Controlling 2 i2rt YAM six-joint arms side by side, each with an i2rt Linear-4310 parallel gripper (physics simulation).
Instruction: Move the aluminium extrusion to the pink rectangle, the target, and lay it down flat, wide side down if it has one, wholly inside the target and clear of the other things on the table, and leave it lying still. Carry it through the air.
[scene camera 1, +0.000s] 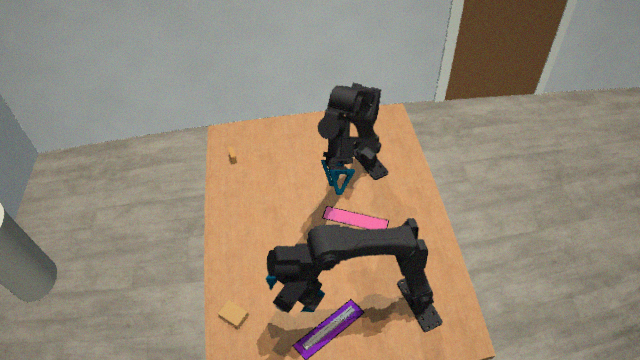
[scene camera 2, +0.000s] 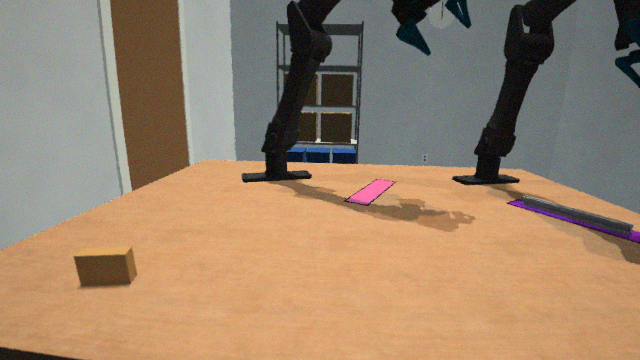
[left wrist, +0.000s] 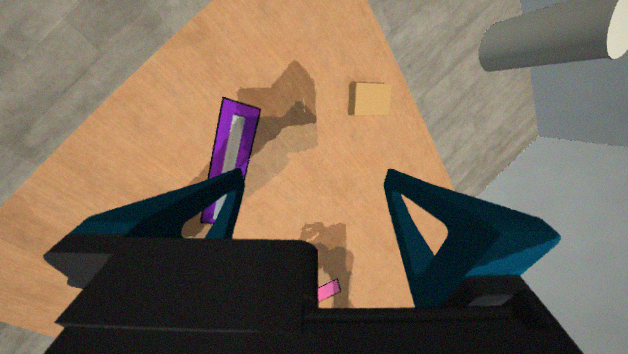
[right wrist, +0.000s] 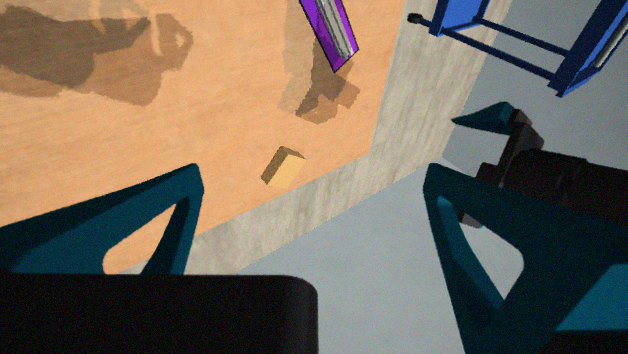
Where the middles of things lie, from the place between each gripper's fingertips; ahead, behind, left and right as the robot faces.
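Labels:
Looking at the pink rectangle (scene camera 1: 334, 214), I find it 100 mm behind my right hand, 120 mm to the right of it and 350 mm below it. The aluminium extrusion (left wrist: 237, 125) is 80 mm ahead of my right hand, 270 mm to the left of it and 340 mm below it. For the purple rectangle (left wrist: 229, 107), counting from my right hand, I get 80 mm ahead, 270 mm to the left and 350 mm below. The small tan block (scene camera 2: 114, 265) is 310 mm ahead of my right hand, 520 mm to the right of it and 330 mm below it; going by their middles, of the things named here the small tan block is the farthest from my right hand.
With the aluminium extrusion, my left hand is 11 cm past it, 1 cm to the right of it and 26 cm above it, and going by its middle, the extrusion is nearer to my left hand than to my right hand. The purple rectangle is 11 cm behind my left hand, 1 cm to the left of it and 27 cm below it. I find the pink rectangle 29 cm behind my left hand, 38 cm to the right of it and 27 cm below it, while the small tan block is 12 cm ahead of my left hand, 79 cm to the right of it and 25 cm below it.

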